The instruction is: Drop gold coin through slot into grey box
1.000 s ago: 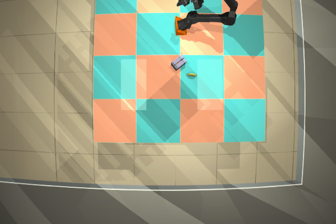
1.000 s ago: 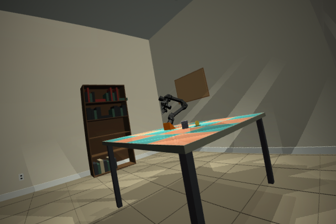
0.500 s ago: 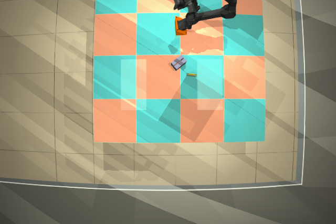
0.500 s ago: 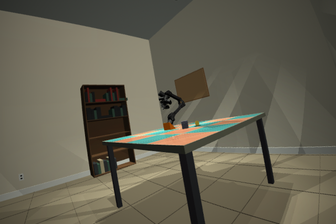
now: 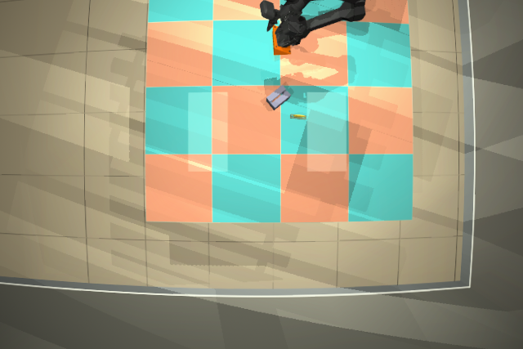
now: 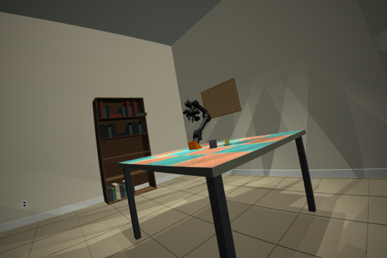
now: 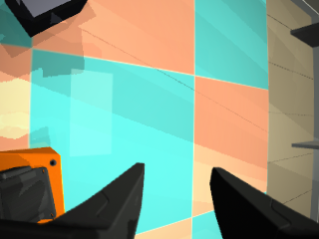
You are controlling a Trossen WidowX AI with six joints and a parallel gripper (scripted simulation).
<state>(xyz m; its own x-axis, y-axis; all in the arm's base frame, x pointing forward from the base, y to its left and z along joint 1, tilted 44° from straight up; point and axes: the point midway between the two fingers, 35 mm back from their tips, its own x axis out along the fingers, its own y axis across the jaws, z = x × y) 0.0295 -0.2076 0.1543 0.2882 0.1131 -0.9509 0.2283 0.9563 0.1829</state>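
Now: the gold coin 300 mm ahead of my gripper tip, 90 mm to the left of it and 250 mm below it.
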